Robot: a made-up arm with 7 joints.
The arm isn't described. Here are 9 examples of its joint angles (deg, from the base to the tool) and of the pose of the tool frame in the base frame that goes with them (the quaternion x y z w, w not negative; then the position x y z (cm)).
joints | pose
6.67 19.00 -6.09 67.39 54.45 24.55 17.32 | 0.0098 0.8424 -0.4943 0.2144 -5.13 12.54 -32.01
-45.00 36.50 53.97 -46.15 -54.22 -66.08 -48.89 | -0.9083 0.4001 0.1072 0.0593 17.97 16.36 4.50
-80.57 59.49 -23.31 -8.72 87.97 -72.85 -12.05 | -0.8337 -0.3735 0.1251 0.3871 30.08 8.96 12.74
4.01 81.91 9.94 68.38 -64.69 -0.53 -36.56 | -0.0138 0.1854 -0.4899 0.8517 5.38 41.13 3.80
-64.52 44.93 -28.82 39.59 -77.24 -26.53 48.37 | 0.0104 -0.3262 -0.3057 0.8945 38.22 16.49 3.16
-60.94 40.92 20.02 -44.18 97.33 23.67 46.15 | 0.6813 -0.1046 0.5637 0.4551 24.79 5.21 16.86
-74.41 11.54 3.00 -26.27 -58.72 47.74 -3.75 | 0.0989 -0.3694 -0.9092 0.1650 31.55 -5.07 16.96
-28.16 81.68 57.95 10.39 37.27 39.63 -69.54 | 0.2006 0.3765 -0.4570 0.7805 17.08 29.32 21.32
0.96 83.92 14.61 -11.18 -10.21 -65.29 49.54 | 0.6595 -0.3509 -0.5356 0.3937 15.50 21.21 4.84
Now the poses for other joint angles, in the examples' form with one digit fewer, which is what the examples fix.
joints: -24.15 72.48 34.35 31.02 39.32 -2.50 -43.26
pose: 0.287 0.611 -0.509 0.535 23.0 30.6 6.9
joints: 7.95 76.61 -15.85 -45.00 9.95 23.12 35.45
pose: 0.566 0.243 -0.639 0.460 13.8 12.2 -4.6
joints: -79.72 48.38 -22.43 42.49 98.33 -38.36 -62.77
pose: -0.343 -0.854 0.362 0.150 38.5 10.3 6.7
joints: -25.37 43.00 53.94 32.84 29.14 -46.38 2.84
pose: 0.610 0.148 -0.370 0.685 21.4 24.5 -6.5
